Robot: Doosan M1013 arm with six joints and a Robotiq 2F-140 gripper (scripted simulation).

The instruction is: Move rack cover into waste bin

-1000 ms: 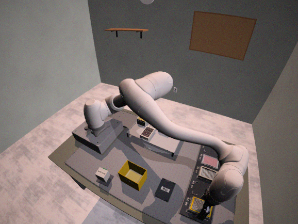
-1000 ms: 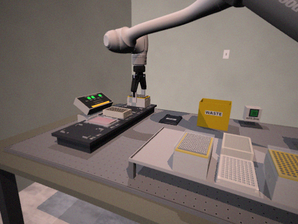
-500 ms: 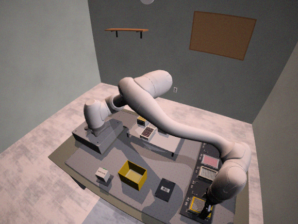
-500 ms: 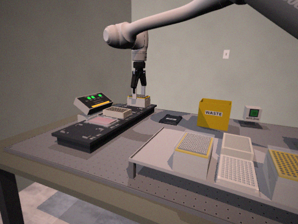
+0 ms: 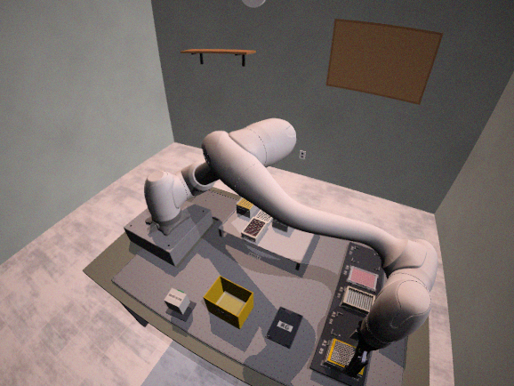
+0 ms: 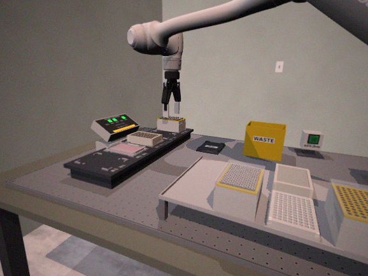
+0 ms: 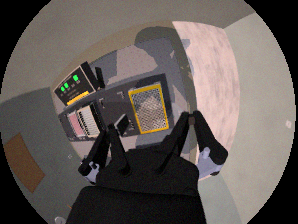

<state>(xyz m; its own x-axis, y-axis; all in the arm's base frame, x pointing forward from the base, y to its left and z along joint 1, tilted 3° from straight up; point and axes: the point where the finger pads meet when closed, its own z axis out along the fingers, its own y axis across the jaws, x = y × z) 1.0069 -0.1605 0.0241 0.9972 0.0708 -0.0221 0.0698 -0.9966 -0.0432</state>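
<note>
My gripper is now 1 cm past the tip rack, 1 cm to the left of it and 5 cm above it. Also, from my hand: pink plate (3 cm behind, 37 cm to the left, 9 cm below); regrip nest (24 cm behind, 3 cm to the left, 14 cm below); reservoir (2 cm behind, 25 cm to the left, 9 cm below).
</note>
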